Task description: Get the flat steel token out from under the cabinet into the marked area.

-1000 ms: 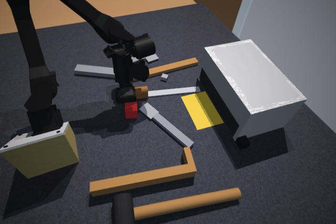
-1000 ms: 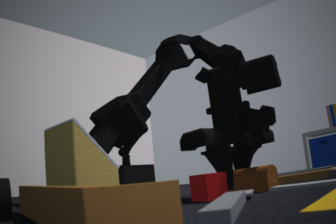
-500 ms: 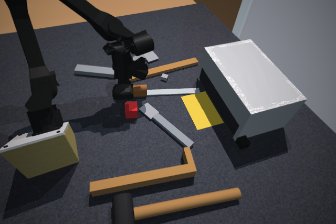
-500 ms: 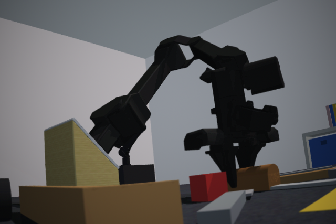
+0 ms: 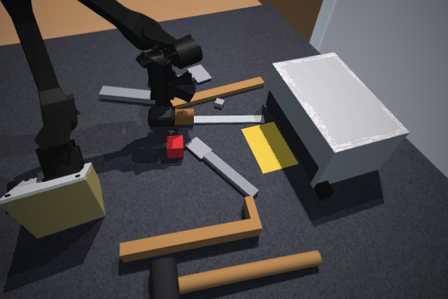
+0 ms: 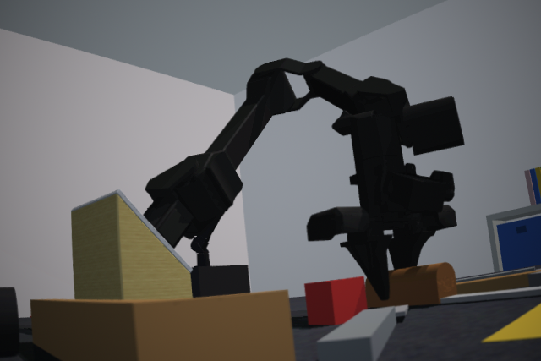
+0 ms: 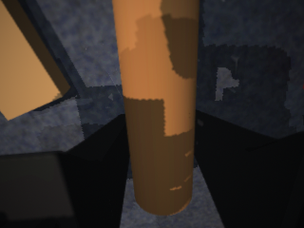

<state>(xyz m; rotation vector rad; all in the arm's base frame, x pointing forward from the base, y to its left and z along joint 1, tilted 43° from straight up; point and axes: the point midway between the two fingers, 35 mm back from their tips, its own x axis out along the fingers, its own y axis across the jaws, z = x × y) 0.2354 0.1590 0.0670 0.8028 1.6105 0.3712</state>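
Now: the small grey cube 16 cm ahead of my gripper tip and 1 cm to the left of it. The rest, counted from my gripper tip: grey t-shaped tool (11 cm ahead, 15 cm to the left); then grey bar (8 cm behind, 12 cm to the left); then red cube (11 cm to the right, 1 cm above).
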